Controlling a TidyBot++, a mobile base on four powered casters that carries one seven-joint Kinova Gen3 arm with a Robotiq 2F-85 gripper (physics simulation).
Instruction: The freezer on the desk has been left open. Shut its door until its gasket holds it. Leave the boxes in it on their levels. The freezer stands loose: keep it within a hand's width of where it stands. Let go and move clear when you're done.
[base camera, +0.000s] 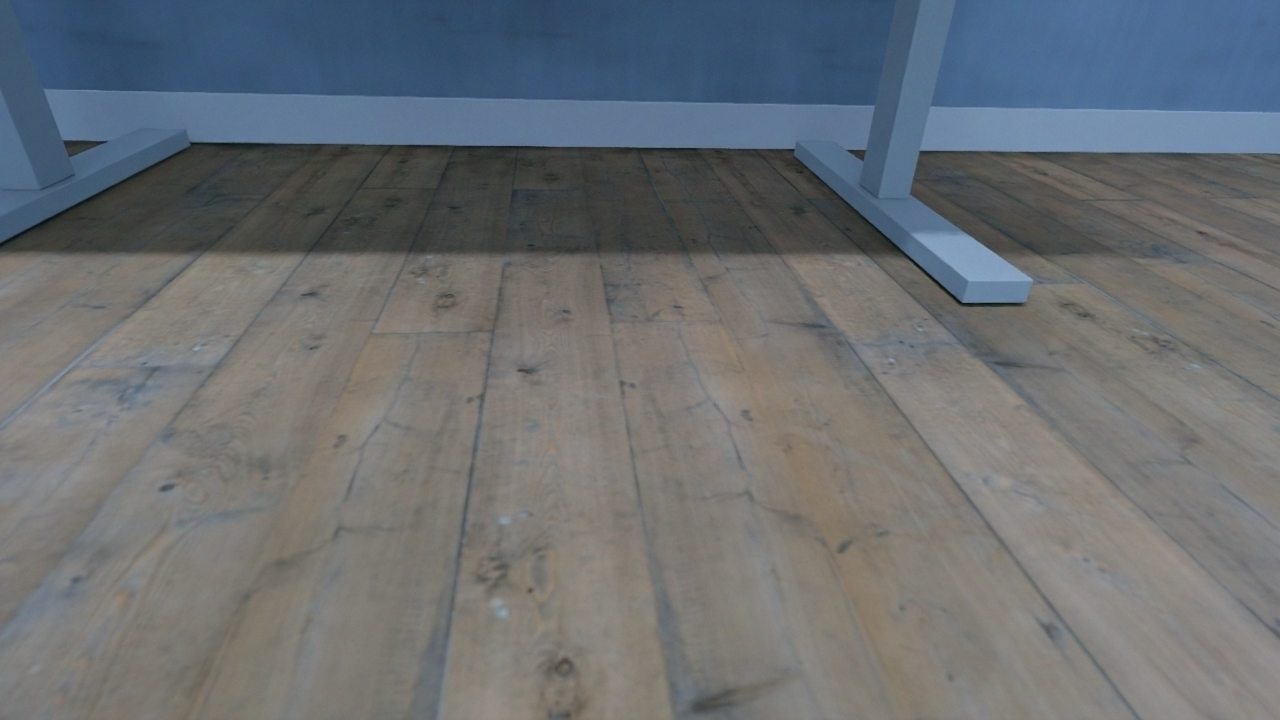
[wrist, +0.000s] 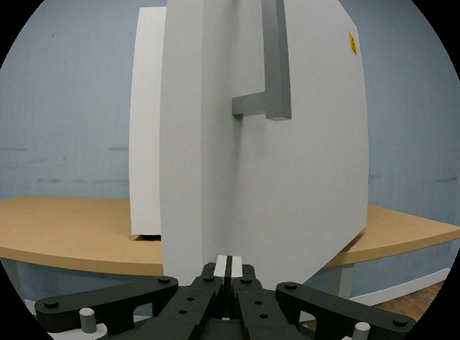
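Places are measured from the arm's base along level axes (x ahead, y left, z up), in metres.
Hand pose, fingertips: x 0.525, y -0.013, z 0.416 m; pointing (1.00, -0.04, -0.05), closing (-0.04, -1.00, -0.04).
Observation:
Things, the pixels of their top centre, and the offset from my fingertips. "spot": a spot on its surface instead. Level surfaces: height alone.
- desk's right leg, surface spot: (base camera: 908, 98) spot: dx +0.625, dy -0.392, dz -0.630 m
- left leg, surface spot: (base camera: 26, 107) spot: dx +0.556, dy +0.814, dz -0.675 m
- plank floor, surface height: dz -0.813 m
The freezer's white door (wrist: 310, 165) stands open in the wrist view, its free edge towards me and its outer face turned to the right. A grey handle (wrist: 278, 60) runs upright on that face, and its lower end shows. Part of the white freezer body (wrist: 145, 125) shows behind the door's left side, standing on the desk (wrist: 75, 225). My gripper (wrist: 228, 270) is shut and empty, low in the wrist view, in front of the door's lower part near its free edge. I cannot tell whether it touches. The freezer's inside and the boxes are hidden.
In the base camera view the desk's right leg (base camera: 908, 98) and left leg (base camera: 26, 107) stand on long feet on the plank floor (base camera: 554, 447). A blue wall (base camera: 447, 44) rises behind. A yellow label (wrist: 353, 43) is near the door's far edge.

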